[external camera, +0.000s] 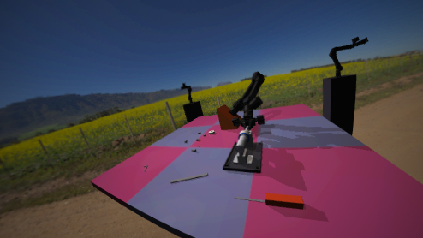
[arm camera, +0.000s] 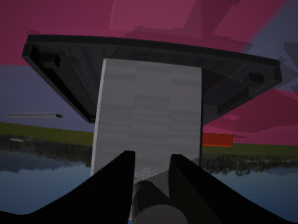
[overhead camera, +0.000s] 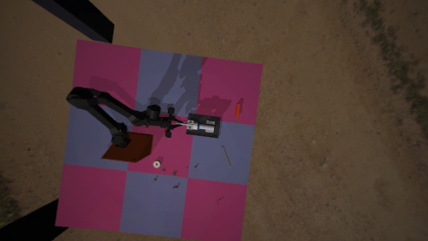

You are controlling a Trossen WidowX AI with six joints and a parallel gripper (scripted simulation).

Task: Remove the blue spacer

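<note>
Now: gripper tip 11 cm short of the blue spacer and 2 cm below it. From my gripper tip the other things lie so: white ring 32 cm to the right, 14 cm behind, 6 cm below; then screwdriver 36 cm ahead, 11 cm to the left, 6 cm below.
</note>
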